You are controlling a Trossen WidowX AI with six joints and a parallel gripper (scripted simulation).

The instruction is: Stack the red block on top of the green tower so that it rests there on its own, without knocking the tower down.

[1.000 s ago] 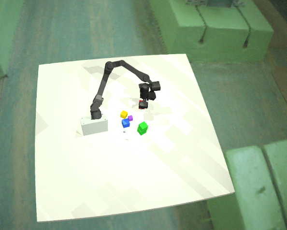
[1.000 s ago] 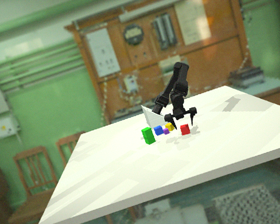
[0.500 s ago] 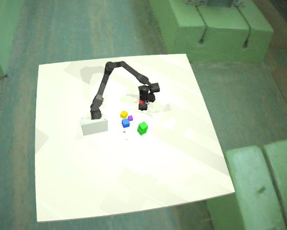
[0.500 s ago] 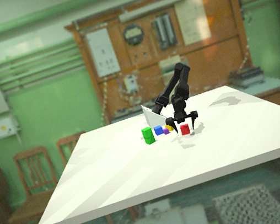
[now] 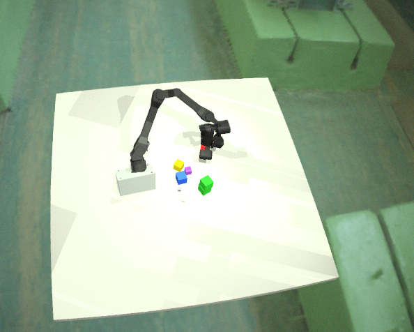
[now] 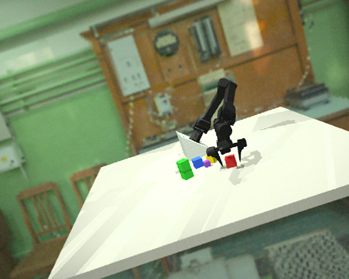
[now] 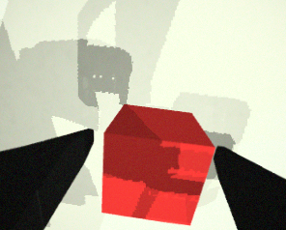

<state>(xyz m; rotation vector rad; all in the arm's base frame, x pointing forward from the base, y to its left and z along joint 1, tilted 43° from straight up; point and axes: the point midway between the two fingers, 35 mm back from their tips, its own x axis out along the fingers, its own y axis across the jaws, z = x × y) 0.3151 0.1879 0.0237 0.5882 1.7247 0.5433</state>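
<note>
The small purple block is 110 mm to the right of my gripper tip, 90 mm behind it and 10 mm above it. Round my gripper tip: red block 10 mm above; blue block 160 mm to the right, 130 mm behind, 10 mm above; yellow block 140 mm behind, 90 mm to the right, 10 mm above.
</note>
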